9 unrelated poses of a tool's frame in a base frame.
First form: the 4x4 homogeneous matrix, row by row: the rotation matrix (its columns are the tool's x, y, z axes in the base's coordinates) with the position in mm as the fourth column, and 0 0 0 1 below. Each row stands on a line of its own.
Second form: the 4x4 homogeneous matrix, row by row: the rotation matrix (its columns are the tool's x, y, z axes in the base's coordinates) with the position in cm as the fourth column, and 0 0 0 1 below. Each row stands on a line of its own. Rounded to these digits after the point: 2 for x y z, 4 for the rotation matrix.
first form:
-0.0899 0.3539 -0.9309 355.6
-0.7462 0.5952 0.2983 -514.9
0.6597 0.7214 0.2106 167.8
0 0 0 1
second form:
-0.0899 0.3539 -0.9309 35.56
-0.7462 0.5952 0.2983 -51.49
0.6597 0.7214 0.2106 16.78
0 0 0 1

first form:
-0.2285 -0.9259 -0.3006 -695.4
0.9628 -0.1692 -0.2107 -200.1
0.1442 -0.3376 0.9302 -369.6
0 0 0 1
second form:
-0.2285 -0.9259 -0.3006 -69.54
0.9628 -0.1692 -0.2107 -20.01
0.1442 -0.3376 0.9302 -36.96
0 0 0 1

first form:
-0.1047 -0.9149 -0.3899 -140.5
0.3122 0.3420 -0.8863 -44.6
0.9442 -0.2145 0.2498 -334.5
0 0 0 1
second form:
-0.1047 -0.9149 -0.3899 -14.05
0.3122 0.3420 -0.8863 -4.46
0.9442 -0.2145 0.2498 -33.45
0 0 0 1

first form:
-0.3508 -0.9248 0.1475 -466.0
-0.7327 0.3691 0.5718 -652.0
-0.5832 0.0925 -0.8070 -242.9
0 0 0 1
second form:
-0.3508 -0.9248 0.1475 -46.60
-0.7327 0.3691 0.5718 -65.20
-0.5832 0.0925 -0.8070 -24.29
0 0 0 1

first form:
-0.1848 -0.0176 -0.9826 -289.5
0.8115 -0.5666 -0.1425 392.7
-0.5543 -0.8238 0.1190 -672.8
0 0 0 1
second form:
-0.1848 -0.0176 -0.9826 -28.95
0.8115 -0.5666 -0.1425 39.27
-0.5543 -0.8238 0.1190 -67.28
0 0 0 1

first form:
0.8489 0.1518 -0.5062 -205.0
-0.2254 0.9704 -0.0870 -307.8
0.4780 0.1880 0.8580 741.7
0 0 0 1
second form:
0.8489 0.1518 -0.5062 -20.50
-0.2254 0.9704 -0.0870 -30.78
0.4780 0.1880 0.8580 74.17
0 0 0 1

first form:
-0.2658 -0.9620 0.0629 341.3
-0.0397 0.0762 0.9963 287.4
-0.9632 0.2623 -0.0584 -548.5
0 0 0 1
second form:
-0.2658 -0.9620 0.0629 34.13
-0.0397 0.0762 0.9963 28.74
-0.9632 0.2623 -0.0584 -54.85
0 0 0 1

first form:
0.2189 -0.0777 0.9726 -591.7
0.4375 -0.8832 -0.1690 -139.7
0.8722 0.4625 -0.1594 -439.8
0 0 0 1
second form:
0.2189 -0.0777 0.9726 -59.17
0.4375 -0.8832 -0.1690 -13.97
0.8722 0.4625 -0.1594 -43.98
0 0 0 1

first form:
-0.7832 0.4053 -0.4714 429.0
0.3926 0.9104 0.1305 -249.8
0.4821 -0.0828 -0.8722 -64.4
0 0 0 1
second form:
-0.7832 0.4053 -0.4714 42.90
0.3926 0.9104 0.1305 -24.98
0.4821 -0.0828 -0.8722 -6.44
0 0 0 1

